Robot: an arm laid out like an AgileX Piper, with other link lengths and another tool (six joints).
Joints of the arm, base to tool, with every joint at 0 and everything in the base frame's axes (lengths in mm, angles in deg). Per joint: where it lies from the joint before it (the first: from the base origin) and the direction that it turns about. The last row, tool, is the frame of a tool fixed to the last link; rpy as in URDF.
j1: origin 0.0 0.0 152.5 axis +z
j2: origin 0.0 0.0 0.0 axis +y
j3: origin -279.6 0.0 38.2 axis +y
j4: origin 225.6 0.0 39.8 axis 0.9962 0 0.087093
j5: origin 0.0 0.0 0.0 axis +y
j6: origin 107.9 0.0 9.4 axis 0.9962 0 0.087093
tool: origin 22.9 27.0 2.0 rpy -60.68 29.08 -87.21
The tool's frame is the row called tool.
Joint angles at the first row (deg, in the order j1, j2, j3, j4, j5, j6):
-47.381 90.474 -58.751 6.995 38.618 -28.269
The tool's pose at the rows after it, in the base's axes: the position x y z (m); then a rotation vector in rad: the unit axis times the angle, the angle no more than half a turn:
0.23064 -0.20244 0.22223 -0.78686 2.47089 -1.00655
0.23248 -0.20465 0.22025 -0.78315 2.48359 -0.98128
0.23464 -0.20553 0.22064 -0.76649 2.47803 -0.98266
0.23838 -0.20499 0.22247 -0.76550 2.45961 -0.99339
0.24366 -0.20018 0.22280 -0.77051 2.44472 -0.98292
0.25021 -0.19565 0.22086 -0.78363 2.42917 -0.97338
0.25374 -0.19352 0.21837 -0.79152 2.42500 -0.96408
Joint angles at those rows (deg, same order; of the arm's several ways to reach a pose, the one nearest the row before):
-47.830 92.549 -60.652 6.995 39.824 -28.310
-48.044 93.640 -61.609 7.552 40.781 -28.577
-48.044 93.860 -61.820 8.246 40.389 -28.559
-47.569 93.860 -62.080 8.714 39.749 -28.709
-46.469 93.914 -62.081 9.487 39.517 -28.694
-45.157 94.413 -62.081 10.039 38.857 -28.694
-44.486 94.938 -62.080 10.306 38.504 -28.693

